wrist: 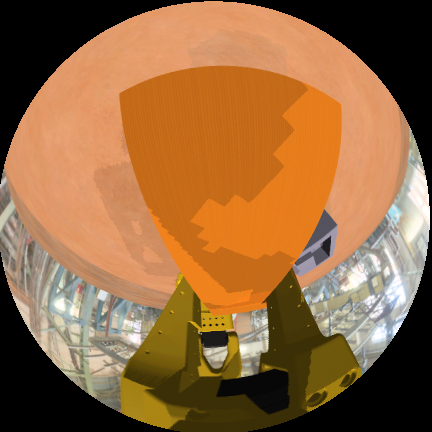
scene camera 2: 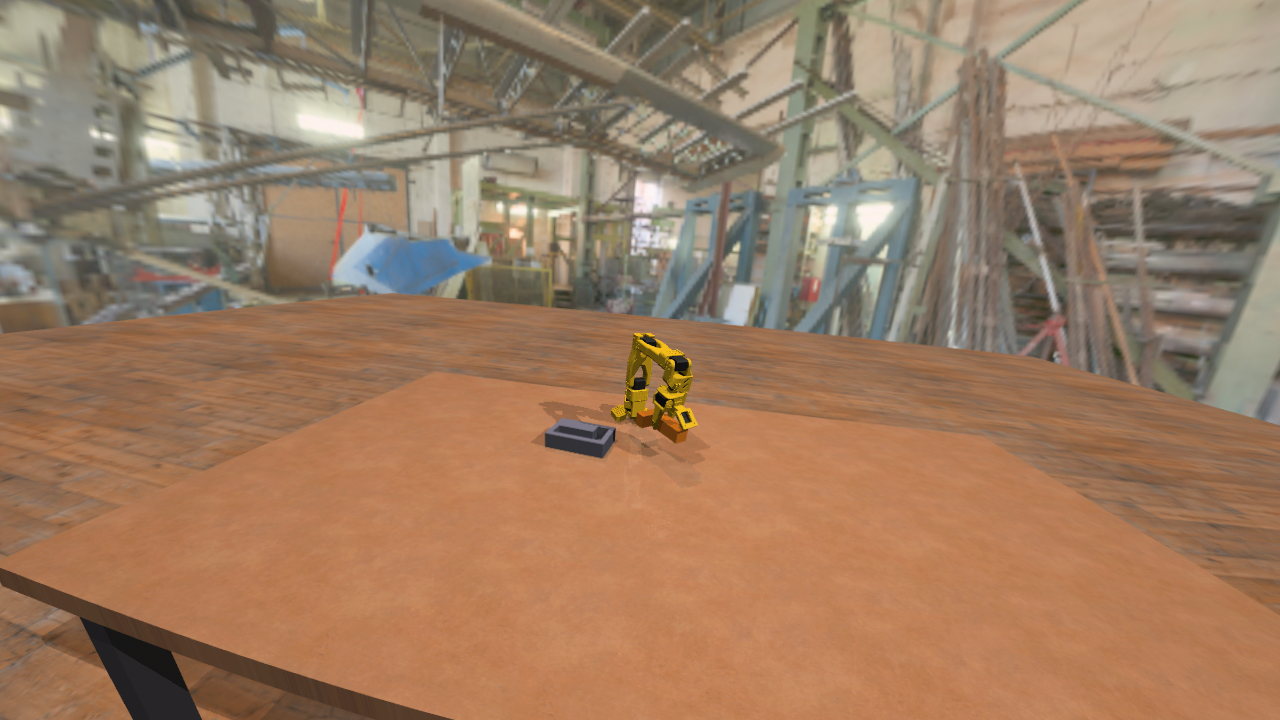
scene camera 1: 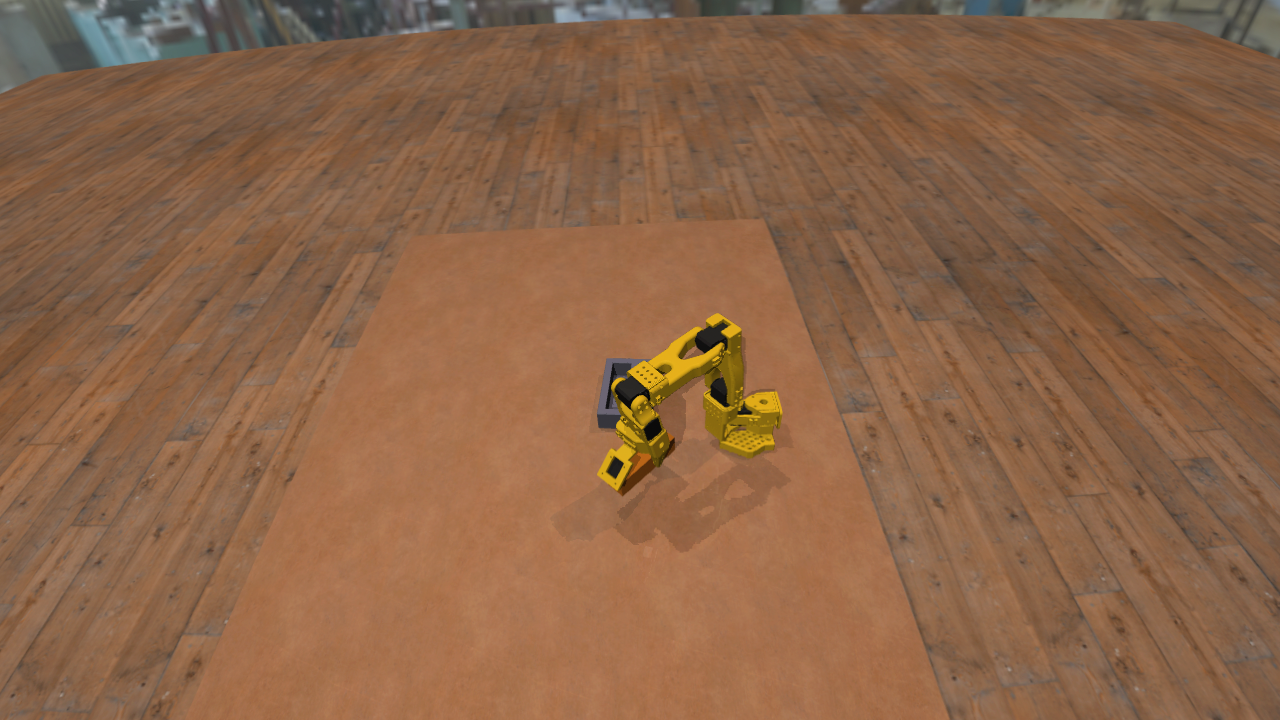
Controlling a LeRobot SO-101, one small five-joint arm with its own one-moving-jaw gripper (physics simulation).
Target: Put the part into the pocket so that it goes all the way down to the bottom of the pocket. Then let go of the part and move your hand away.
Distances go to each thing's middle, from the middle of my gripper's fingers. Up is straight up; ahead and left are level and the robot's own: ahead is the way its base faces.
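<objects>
Positions counted from my hand: the grey pocket block (scene camera 2: 585,438), 9 cm below, 1 cm ahead and 18 cm to the right; the orange part (scene camera 1: 643,464), 4 cm below, 1 cm behind and 1 cm to the left.
</objects>
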